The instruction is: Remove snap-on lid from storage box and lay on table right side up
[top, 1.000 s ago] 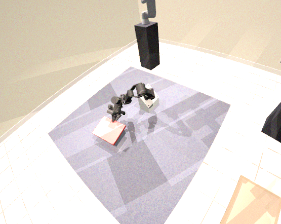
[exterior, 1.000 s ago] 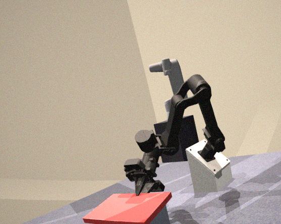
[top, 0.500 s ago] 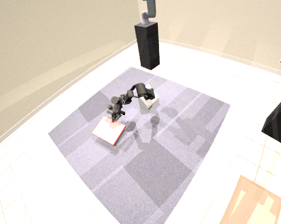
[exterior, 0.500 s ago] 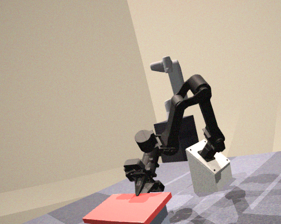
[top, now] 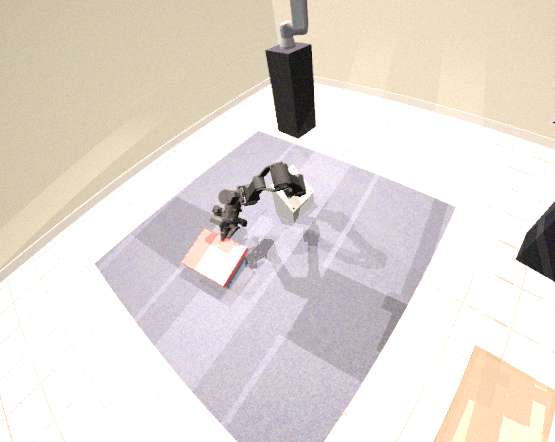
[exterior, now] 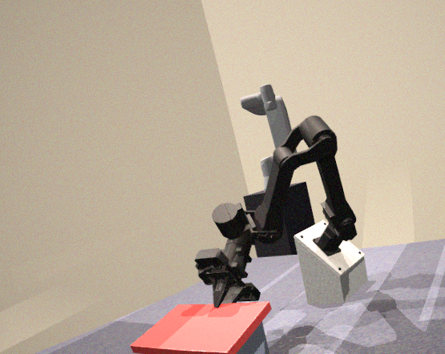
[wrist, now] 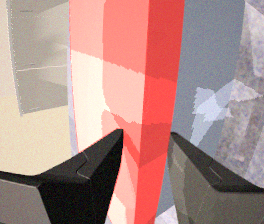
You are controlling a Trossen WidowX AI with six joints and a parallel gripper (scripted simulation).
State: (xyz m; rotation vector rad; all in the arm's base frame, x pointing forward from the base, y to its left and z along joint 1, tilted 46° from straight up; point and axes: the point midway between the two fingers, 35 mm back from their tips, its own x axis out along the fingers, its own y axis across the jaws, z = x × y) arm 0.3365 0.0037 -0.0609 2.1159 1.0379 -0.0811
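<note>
Now: the red lid 70 mm ahead of my gripper tip, 20 mm to the left of it and 10 mm below it. Also, from my gripper tip: grey storage box (70 mm ahead, 20 mm to the left, 60 mm below).
</note>
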